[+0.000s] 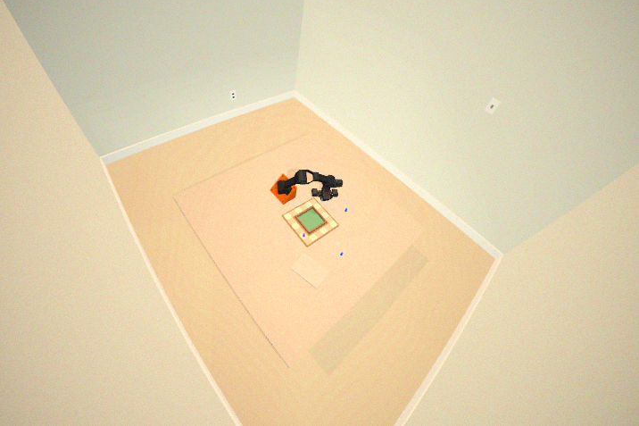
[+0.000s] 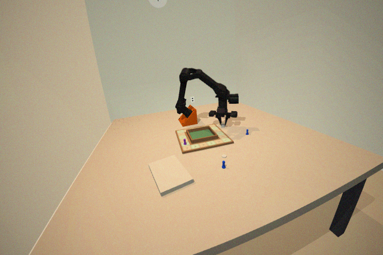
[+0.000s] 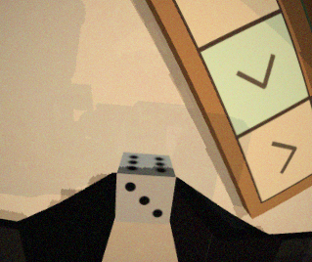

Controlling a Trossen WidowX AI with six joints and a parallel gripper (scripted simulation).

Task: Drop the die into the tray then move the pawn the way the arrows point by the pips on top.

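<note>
Right now the purple pawn is 140 mm ahead of my gripper tip, 310 mm to the right of it and 20 mm above it. The rest, counted from my gripper tip: green dice tray: 80 mm ahead, 190 mm to the right; then white die: right at my gripper tip; then white disc: 310 mm ahead, 170 mm to the right, 10 mm below.
</note>
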